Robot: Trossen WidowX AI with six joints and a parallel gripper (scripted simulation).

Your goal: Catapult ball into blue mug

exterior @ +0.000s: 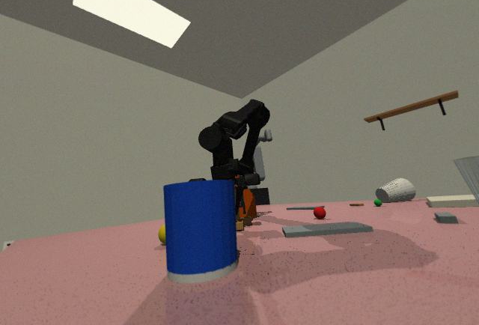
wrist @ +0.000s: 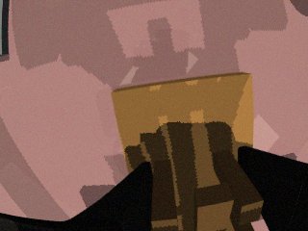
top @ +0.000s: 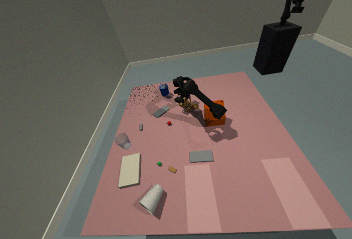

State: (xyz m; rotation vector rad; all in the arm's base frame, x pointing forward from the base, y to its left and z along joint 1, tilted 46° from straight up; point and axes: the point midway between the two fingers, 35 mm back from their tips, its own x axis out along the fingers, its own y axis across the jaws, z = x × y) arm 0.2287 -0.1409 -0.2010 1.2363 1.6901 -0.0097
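Now: gripper tip 15 cm short of the red ball, 20 cm to the right of it and 2 cm above it. The rest, counted from my gripper tip: yellow ball: 16 cm to the right, 1 cm below; then blue mug: 19 cm ahead, 21 cm to the right; then wooden catapult: 4 cm behind, 6 cm to the left, 2 cm above.
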